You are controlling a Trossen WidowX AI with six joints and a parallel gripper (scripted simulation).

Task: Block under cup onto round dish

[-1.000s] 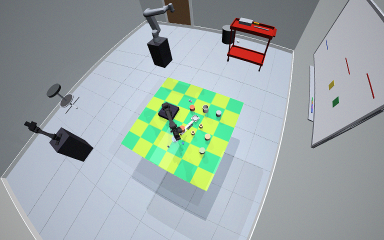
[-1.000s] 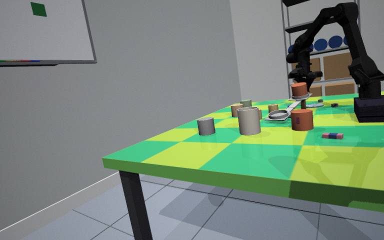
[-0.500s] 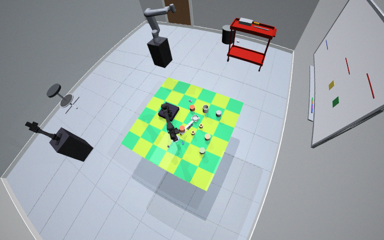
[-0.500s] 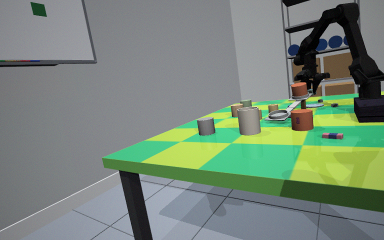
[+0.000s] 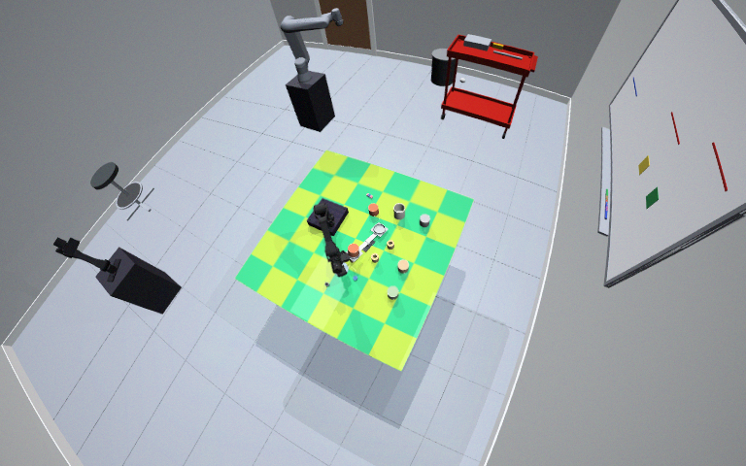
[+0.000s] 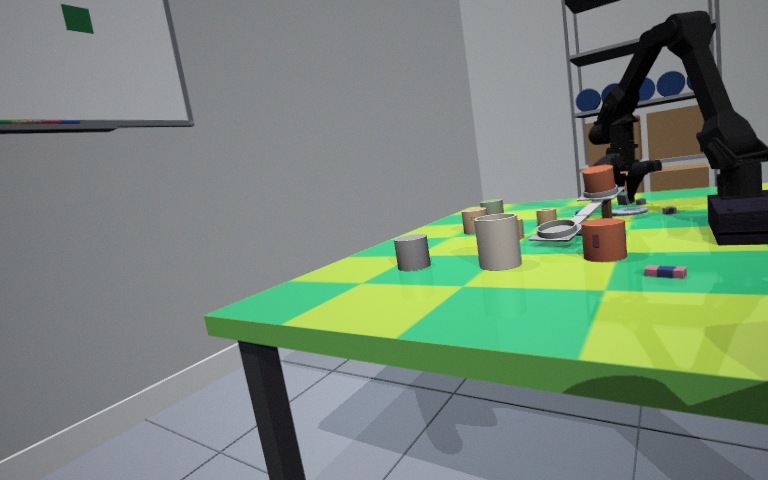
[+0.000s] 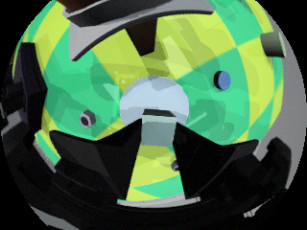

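Now: the pale round dish 30 mm below my gripper tip. Round my gripper tip: beige cup (540 mm to the left, 150 mm ahead, 10 mm above); then blue disc (120 mm ahead, 30 mm below, 10 mm to the right); then grey-green block (right at my gripper tip).
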